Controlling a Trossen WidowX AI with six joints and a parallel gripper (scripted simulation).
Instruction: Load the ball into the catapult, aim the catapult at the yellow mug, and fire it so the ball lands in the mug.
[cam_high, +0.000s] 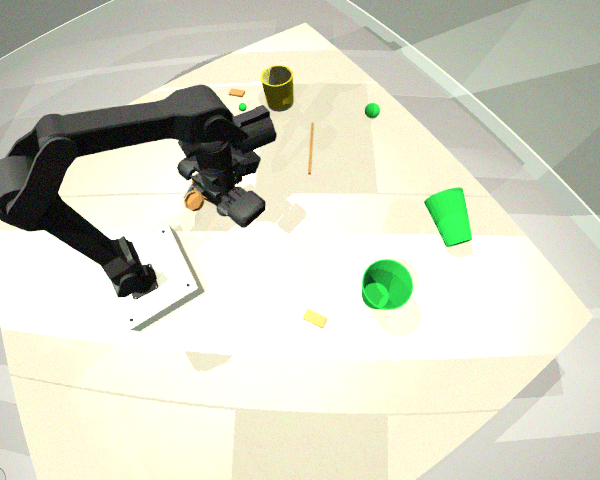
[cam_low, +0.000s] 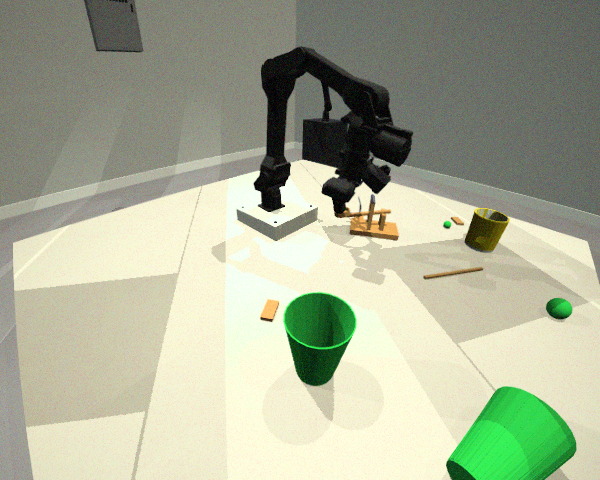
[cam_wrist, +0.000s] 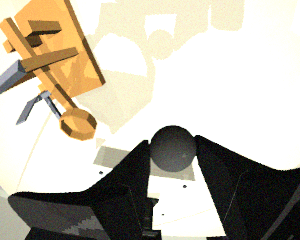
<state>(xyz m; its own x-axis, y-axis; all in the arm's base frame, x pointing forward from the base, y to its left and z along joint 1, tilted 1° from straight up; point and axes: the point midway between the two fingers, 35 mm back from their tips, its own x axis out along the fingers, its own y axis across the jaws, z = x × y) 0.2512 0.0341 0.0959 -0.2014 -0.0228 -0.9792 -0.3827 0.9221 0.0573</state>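
Now: the wooden catapult 2 cm behind my gripper tip, 14 cm to the left of it and 6 cm below it. The rest, counted from my gripper tip: small green ball (16 cm ahead, 37 cm to the left, 10 cm below); black ball (1 cm above); thin wooden stick (27 cm ahead, 14 cm to the left, 11 cm below).
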